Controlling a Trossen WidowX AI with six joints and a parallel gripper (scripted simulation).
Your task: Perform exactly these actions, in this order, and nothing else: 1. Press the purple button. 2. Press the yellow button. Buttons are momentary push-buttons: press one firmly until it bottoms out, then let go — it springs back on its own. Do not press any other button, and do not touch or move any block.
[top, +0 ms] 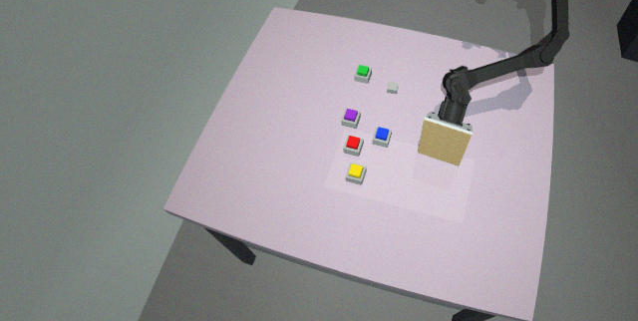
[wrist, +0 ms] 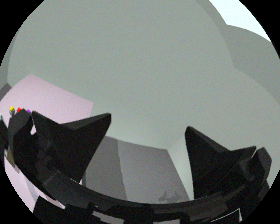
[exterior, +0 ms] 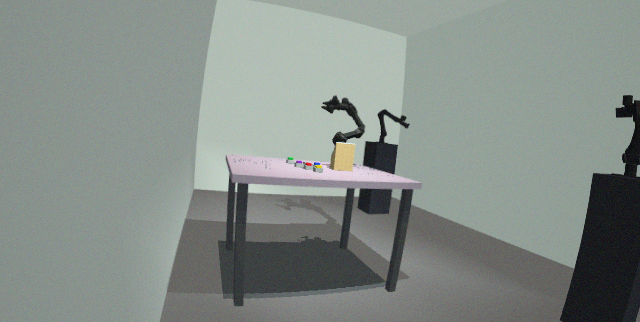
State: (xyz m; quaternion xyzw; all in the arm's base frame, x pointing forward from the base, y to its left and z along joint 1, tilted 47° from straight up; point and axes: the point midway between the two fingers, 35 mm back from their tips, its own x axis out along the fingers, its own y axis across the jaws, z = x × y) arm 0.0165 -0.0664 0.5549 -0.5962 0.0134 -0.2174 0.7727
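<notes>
My gripper tip is 280 mm short of the purple button, 460 mm to the right of it and 430 mm above it. Round my gripper tip: green button (290 mm ahead, 280 mm to the left, 430 mm below); small grey block (180 mm ahead, 310 mm to the left, 450 mm below); blue button (170 mm ahead, 500 mm to the left, 430 mm below).
</notes>
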